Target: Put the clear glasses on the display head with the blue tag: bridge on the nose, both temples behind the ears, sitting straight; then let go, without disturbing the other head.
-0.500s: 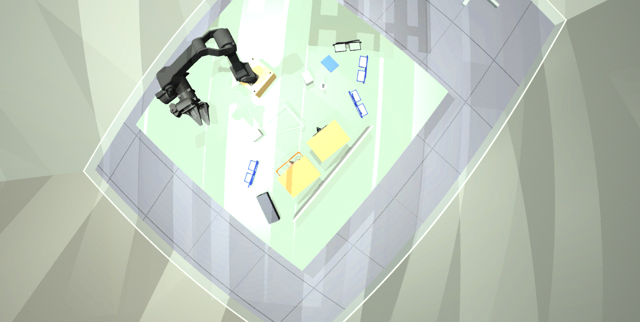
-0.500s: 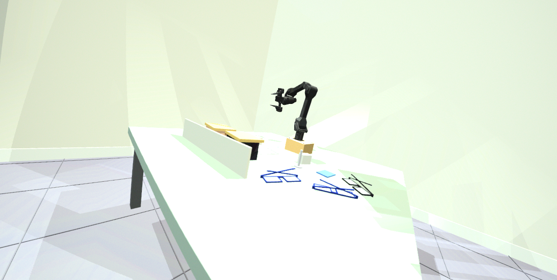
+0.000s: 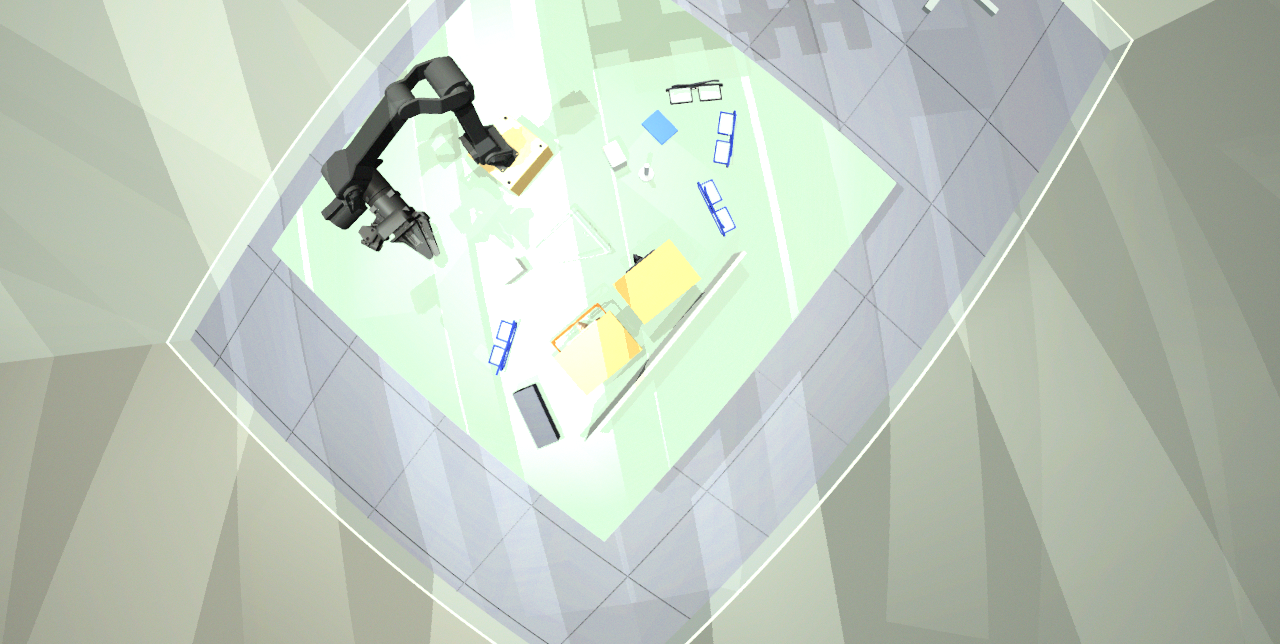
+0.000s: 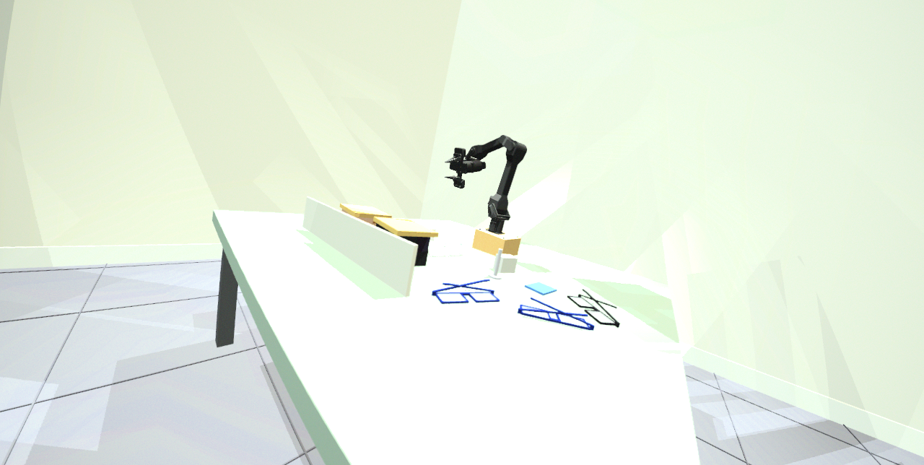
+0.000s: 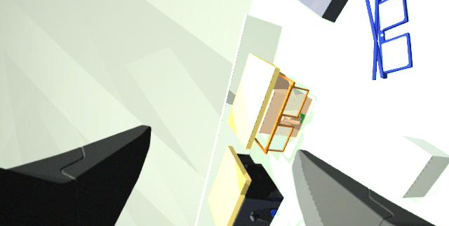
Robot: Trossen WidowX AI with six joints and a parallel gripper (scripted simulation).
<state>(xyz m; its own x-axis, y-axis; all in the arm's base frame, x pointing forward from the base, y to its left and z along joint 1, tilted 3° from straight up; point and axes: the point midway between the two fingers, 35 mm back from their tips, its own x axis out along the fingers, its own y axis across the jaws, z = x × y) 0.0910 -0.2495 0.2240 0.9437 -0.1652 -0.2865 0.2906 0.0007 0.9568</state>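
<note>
The blue tag lies 120 mm ahead of my gripper tip, 570 mm to the left of it and 310 mm below it. Round my gripper tip: black display head 340 mm ahead, 250 mm to the left, 250 mm below; then small post 170 mm ahead, 450 mm to the left, 280 mm below; then dark box 350 mm ahead, 230 mm to the right, 290 mm below.
</note>
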